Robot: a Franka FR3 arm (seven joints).
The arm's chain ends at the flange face. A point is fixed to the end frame.
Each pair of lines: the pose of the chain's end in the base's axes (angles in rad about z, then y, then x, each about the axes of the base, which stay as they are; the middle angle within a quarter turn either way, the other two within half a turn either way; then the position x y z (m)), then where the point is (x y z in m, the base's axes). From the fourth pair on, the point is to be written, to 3 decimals.
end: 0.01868 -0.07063 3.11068 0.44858 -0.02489 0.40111
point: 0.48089 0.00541 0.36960
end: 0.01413 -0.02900 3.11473 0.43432 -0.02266 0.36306
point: 0.46774 0.00796 0.33305
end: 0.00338 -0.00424 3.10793 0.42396 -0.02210 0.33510
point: 0.45775 0.00871 0.30570
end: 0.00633 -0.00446 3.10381 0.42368 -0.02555 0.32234
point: 0.458 0.005 0.293
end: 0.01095 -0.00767 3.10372 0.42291 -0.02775 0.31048
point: 0.457 0.003 0.281
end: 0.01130 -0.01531 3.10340 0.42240 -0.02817 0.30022
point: 0.456 0.002 0.270
